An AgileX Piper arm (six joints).
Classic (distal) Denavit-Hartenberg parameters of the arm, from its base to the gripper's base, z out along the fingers. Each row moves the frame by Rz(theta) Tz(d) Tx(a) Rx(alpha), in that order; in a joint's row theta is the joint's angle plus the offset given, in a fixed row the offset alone. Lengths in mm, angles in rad.
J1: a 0  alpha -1.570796  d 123  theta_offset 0
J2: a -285.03  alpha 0  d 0  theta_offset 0.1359
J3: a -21.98  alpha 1.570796  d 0  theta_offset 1.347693
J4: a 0  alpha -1.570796  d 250.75  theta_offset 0
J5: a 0  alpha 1.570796  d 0  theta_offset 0
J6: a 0  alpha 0  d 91  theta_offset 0
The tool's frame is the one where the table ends.
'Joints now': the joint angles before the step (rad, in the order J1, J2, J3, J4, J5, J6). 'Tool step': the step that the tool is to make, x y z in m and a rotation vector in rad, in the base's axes. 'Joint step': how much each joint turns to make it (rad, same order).
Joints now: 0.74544 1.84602 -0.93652 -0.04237 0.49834 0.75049
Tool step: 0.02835 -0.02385 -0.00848 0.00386 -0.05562 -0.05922
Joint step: -0.10649 0.03204 0.00002 -0.05270 -0.07764 -0.00470
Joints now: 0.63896 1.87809 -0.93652 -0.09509 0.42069 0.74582
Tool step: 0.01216 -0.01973 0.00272 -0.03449 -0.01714 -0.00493
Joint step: -0.06500 -0.00890 -0.00001 -0.04257 0.01311 -0.03045
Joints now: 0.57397 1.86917 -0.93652 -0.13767 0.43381 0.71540
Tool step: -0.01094 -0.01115 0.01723 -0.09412 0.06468 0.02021
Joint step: 0.00000 -0.06414 -0.00001 -0.03090 0.17032 -0.01618
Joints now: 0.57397 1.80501 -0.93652 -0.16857 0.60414 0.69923
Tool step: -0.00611 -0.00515 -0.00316 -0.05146 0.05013 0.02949
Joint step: 0.00000 0.00001 0.01196 -0.00588 0.05561 -0.03259
